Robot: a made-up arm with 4 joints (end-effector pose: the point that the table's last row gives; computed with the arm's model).
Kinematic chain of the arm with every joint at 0, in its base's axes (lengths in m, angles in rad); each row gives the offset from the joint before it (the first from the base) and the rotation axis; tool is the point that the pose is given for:
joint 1: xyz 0 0 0.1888 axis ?
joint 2: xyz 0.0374 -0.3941 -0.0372 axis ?
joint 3: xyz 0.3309 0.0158 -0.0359 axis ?
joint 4: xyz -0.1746 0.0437 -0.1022 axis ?
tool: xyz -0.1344 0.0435 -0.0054
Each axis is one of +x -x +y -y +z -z.
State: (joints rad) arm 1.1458 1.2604 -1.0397 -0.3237
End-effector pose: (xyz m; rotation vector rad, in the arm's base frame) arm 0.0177 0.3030 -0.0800 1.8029 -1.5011 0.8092
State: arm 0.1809 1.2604 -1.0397 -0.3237
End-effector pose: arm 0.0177 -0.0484 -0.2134 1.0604 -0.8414 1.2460
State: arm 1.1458 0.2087 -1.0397 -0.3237
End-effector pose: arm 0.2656 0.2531 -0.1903 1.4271 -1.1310 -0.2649
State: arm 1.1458 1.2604 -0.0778 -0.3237
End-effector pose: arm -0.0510 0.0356 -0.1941 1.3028 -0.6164 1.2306
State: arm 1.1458 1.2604 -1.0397 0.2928
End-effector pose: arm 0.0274 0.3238 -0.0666 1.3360 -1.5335 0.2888
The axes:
joint 1: +x
joint 2: +z
joint 3: +y
joint 4: -x

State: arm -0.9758 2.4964 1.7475 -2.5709
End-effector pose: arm -0.2276 0.0750 0.5136 -0.8189 1.2376 -0.8151
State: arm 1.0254 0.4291 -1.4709 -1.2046
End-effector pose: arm 0.3344 0.2425 -0.1573 2.0044 -1.7946 0.6066
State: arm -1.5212 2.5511 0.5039 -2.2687
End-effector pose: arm -0.0063 -0.0014 0.5970 -0.3087 2.2158 -0.9428
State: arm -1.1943 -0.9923 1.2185 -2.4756
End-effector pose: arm 0.1475 -0.0087 0.7342 1.6314 -1.2766 -0.9642
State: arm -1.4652 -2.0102 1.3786 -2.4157
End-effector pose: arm -0.0217 0.1534 0.8000 1.9458 -2.1324 -0.2408
